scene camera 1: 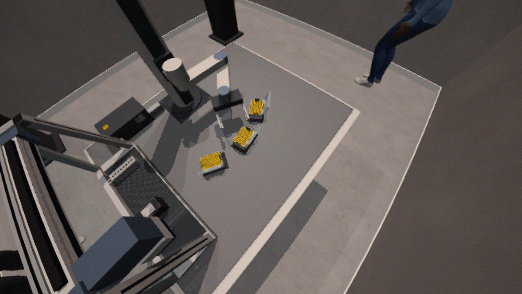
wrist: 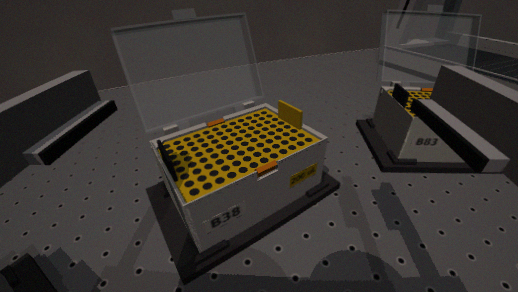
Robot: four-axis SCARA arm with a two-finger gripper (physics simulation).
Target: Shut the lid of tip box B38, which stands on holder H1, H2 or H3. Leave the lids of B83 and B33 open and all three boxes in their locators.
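Frame: origin at the arm's base, x left, y back, z up, level; metres.
Seen in the pictures: gripper, fingertip midpoint: (scene camera 1: 235,124) (wrist: 256,85); arm's base at its link origin: (scene camera 1: 185,100).
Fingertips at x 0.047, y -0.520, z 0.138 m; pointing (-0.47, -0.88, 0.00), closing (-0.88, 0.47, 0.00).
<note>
Offsets run from my fingertips to a thing's top centre. "spot": to the spot under its first point.
Tip box B38 (scene camera 1: 245,137) (wrist: 227,218) is pale with a yellow perforated top and sits in a dark locator {spot: dx +0.069, dy -0.026, dz -0.125 m} (wrist: 167,250). Its clear lid {dx +0.006, dy -0.125, dz +0.028 m} (wrist: 187,70) stands open, tilted back from the far edge. Tip box B83 (scene camera 1: 212,161) (wrist: 426,142) stands to the right in the wrist view, lid {dx -0.274, dy -0.086, dz +0.028 m} (wrist: 430,47) open, partly hidden by the right finger. A third box {dx +0.208, dy +0.026, dz -0.051 m} (scene camera 1: 256,108) has an open lid {dx +0.247, dy -0.028, dz +0.028 m} (scene camera 1: 268,100); its label is unreadable. My gripper (scene camera 1: 235,121) (wrist: 256,85) is open and empty, its fingers wide apart on the near side of B38. Contact with B38 is not shown.
A framed machine with a dark deck (scene camera 1: 145,192) stands at the lower left of the scene view. A dark case {spot: dx -0.430, dy +0.577, dz -0.010 m} (scene camera 1: 125,120) lies near the arm's base. A person (scene camera 1: 387,47) stands beyond the mat's upper right edge.
</note>
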